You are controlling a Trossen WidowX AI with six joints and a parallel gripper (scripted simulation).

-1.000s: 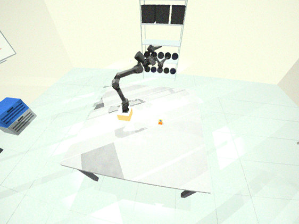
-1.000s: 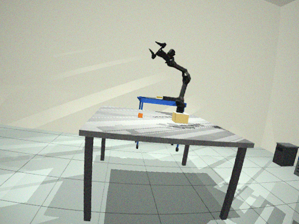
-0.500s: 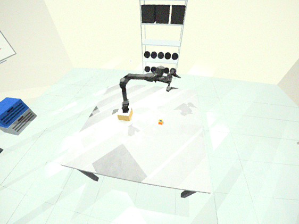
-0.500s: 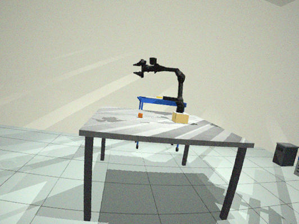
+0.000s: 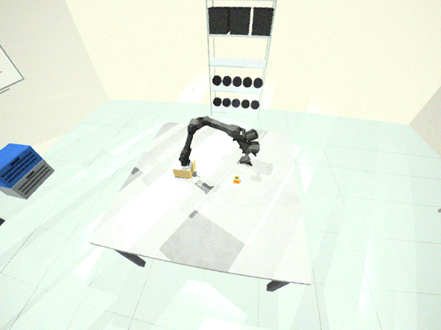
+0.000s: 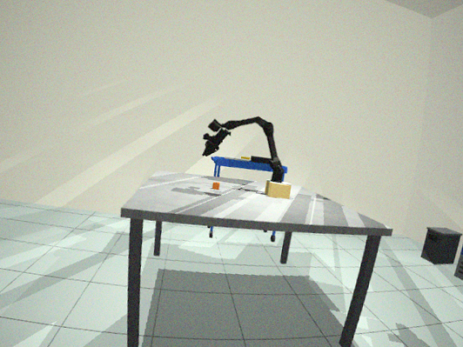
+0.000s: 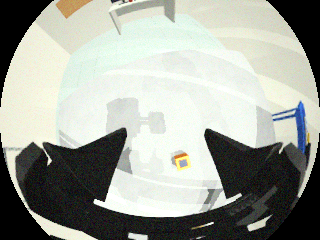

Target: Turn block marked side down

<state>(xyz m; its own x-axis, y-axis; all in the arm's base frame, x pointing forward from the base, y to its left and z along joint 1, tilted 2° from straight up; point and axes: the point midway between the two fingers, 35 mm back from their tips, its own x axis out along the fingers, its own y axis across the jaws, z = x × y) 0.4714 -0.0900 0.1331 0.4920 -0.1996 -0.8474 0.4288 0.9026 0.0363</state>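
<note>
The orange block lies 180 mm below my gripper tip, 100 mm behind it and 10 mm to the right of it.
</note>
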